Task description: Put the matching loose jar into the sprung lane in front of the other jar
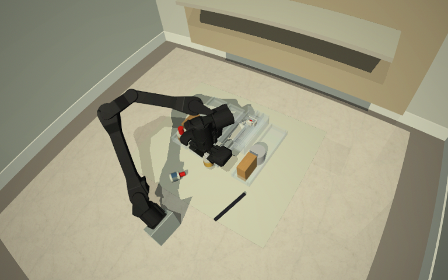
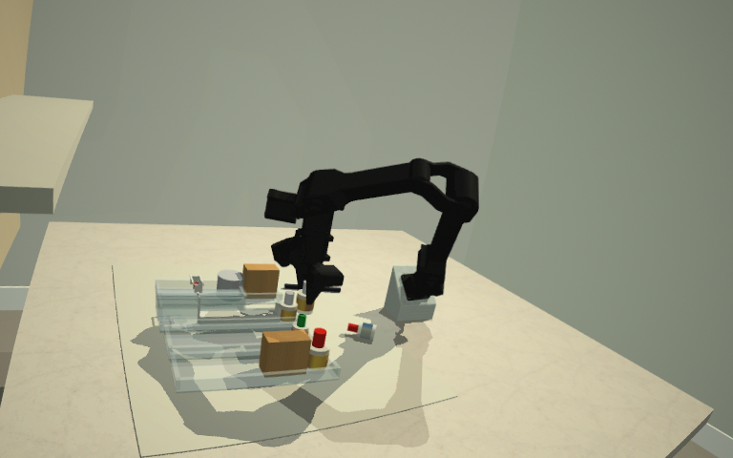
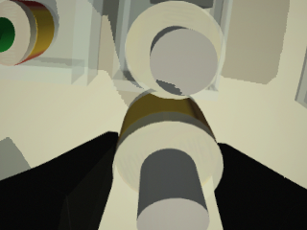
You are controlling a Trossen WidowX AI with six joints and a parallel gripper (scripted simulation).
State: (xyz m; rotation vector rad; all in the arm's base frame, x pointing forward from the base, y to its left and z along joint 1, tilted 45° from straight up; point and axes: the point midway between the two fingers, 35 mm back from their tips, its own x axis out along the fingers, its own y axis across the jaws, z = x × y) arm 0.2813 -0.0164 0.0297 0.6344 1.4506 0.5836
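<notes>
Right now the clear sprung lane is 18 cm ahead of my gripper tip, 3 cm to the right of it and 4 cm below it. The rest, counted from my gripper tip: grey cylinder 13 cm ahead, 13 cm to the right, 3 cm below; pusher plate 14 cm ahead, 3 cm to the right; black bar 9 cm behind, 15 cm to the right, 5 cm below.
</notes>
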